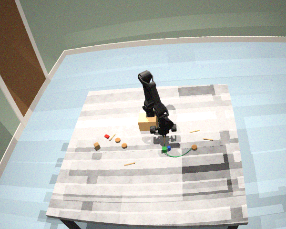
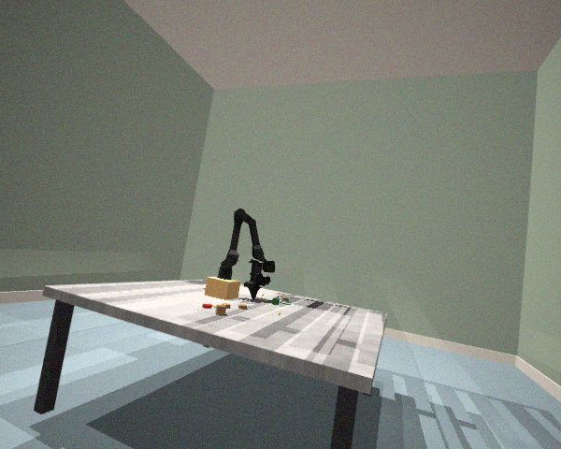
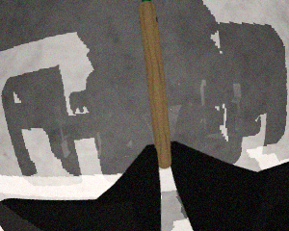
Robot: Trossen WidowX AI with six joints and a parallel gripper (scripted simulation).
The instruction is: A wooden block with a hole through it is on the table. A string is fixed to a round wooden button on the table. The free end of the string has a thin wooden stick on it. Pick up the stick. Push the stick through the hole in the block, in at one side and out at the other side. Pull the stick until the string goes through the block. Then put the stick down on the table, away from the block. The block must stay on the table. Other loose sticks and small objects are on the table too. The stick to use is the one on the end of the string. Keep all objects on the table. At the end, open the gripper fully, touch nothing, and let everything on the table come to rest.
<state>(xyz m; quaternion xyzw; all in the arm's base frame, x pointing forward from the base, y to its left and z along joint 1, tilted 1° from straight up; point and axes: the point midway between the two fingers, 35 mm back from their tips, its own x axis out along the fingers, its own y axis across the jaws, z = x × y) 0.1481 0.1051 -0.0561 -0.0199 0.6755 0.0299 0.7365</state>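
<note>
Right now my gripper tip is 5 cm short of the thin wooden stick and 1 cm below it. The rest, counted from my gripper tip: green cube 13 cm ahead, 2 cm above, 1 cm to the left; then blue cylinder 12 cm ahead, 4 cm to the left, 2 cm above; then round wooden button 22 cm to the left, 11 cm ahead, 1 cm above.
</note>
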